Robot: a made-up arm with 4 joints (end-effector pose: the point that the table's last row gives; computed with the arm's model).
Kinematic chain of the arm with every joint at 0, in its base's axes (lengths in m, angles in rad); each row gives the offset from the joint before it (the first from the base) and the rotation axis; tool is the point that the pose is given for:
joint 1: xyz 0 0 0.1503 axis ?
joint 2: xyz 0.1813 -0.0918 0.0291 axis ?
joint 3: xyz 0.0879 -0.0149 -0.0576 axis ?
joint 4: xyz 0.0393 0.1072 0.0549 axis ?
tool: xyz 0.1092 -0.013 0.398
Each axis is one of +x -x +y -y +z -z.
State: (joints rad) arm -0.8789 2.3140 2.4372 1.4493
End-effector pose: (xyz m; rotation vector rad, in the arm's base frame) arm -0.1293 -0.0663 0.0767 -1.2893 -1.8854 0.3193
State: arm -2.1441 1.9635 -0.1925 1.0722
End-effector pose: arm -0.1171 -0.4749 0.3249 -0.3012 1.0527 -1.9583
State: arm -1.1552 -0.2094 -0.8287 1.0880
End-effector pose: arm 0.0402 -0.5887 0.3306 1.1899 -0.3388 -0.1988
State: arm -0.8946 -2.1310 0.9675 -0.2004
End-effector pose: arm -0.0025 -0.6386 -0.0605 2.1530 0.1806 -0.9808
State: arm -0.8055 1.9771 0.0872 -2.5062
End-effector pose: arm -0.0573 -0.6762 0.0058 1.6669 -0.7390 -0.4770
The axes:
joint 1: +z
joint 2: -x
joint 3: -z
joint 4: +x

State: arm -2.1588 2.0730 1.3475 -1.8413
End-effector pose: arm -0.5615 -0.5679 0.2699 0.9077 -1.3536 0.0735
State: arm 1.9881 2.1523 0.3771 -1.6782
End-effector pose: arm 0.0689 0.6792 -0.1364 1.4422 2.4662 1.1648
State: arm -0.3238 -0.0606 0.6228 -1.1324
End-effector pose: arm 0.6794 -0.0480 0.3737 -0.9814 0.5390 -0.8297
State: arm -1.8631 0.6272 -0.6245 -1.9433
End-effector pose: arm 0.1643 -0.1617 -0.2023 -1.7973 1.6040 -0.1812
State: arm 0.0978 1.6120 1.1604 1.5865
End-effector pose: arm 0.0718 -0.0962 0.4471 0.0342 -1.1604 0.1196
